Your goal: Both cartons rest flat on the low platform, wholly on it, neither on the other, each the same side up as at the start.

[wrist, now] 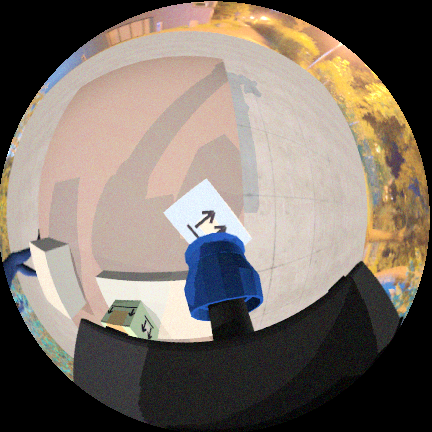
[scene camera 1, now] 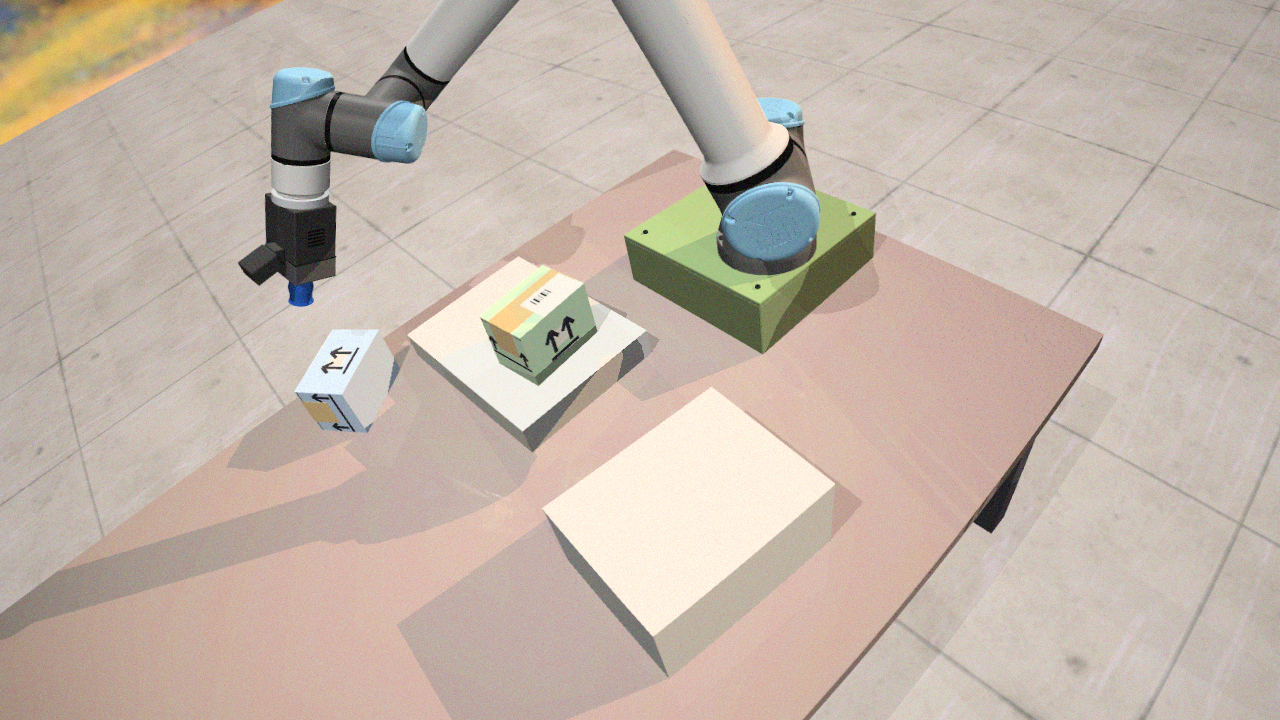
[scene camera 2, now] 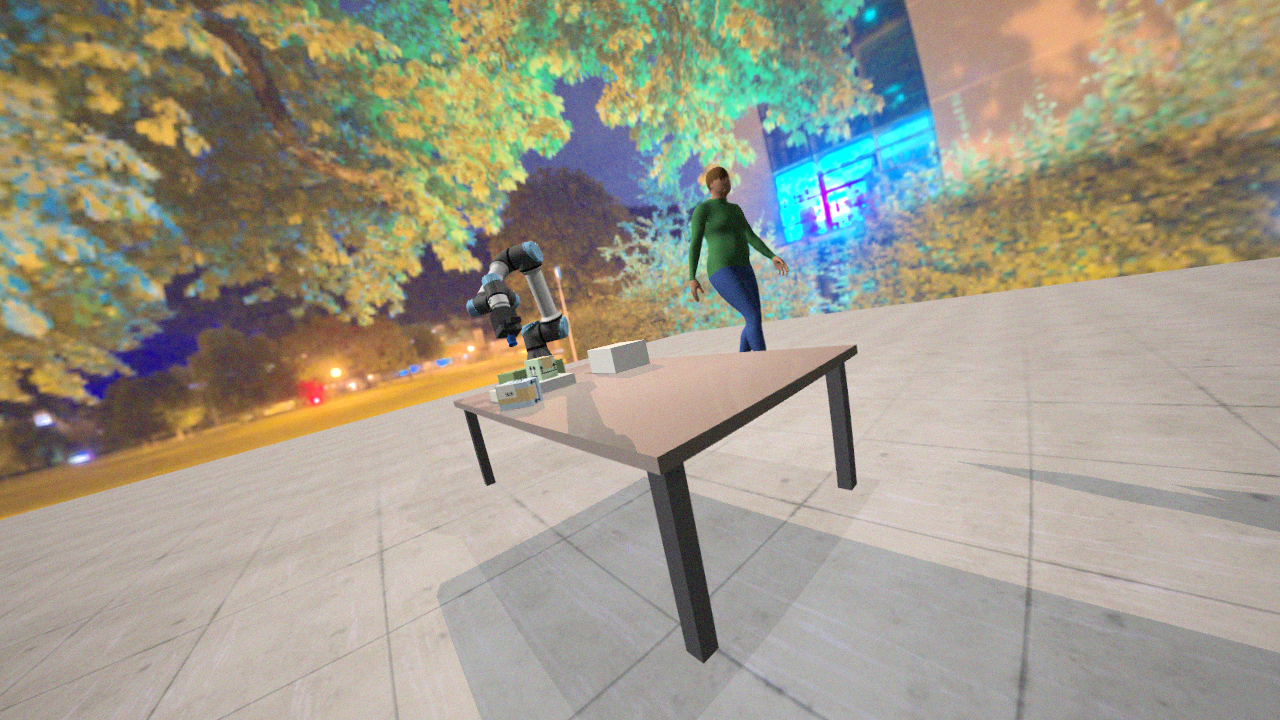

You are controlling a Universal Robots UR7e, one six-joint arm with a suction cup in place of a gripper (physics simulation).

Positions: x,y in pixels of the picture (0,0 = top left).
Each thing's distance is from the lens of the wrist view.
suction cup (wrist: 217,268): 5 cm
low platform (wrist: 161,293): 32 cm
The marked spots on the low platform and the suction cup are 28 cm apart.
